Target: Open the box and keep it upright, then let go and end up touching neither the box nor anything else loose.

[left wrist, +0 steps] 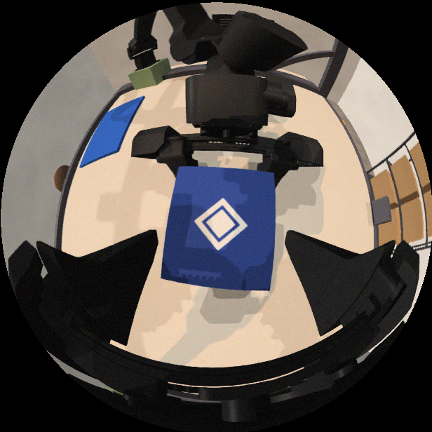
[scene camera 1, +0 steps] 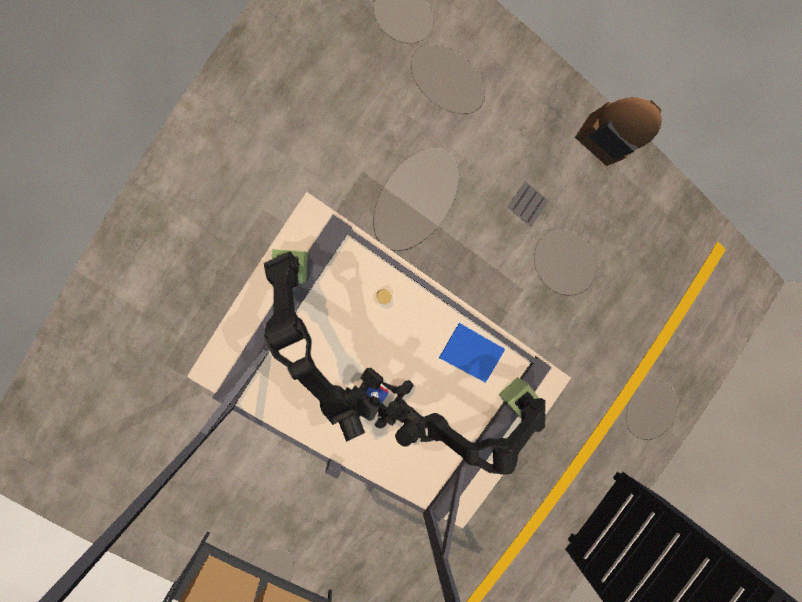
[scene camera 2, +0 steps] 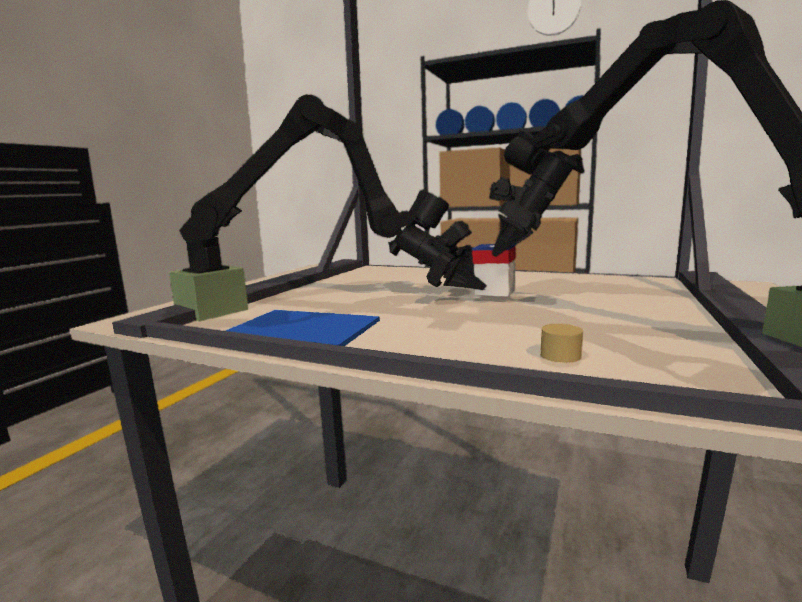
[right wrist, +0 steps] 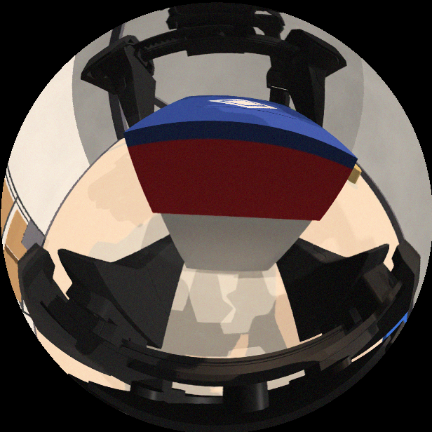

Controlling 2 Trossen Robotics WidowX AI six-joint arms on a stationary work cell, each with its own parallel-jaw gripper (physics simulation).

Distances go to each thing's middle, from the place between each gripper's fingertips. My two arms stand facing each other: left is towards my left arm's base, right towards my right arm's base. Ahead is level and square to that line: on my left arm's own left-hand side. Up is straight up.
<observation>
I see my left gripper 1 cm to the left of the lid [right wrist: 226, 155]. Also, from my left hand: gold cylinder [scene camera 2: 562, 343]: 30 cm ahead, 13 cm to the left, 7 cm below; then flat blue mat [scene camera 2: 328, 328]: 28 cm ahead, 27 cm to the right, 8 cm below; then white box [scene camera 2: 499, 278]: 3 cm below.
I see the lid 1 cm to the left of my right hand and 6 cm above it. Round my right hand: gold cylinder 30 cm ahead, 14 cm to the left, 1 cm below; flat blue mat 28 cm ahead, 25 cm to the right, 2 cm below; white box 1 cm to the left, 3 cm above.
</observation>
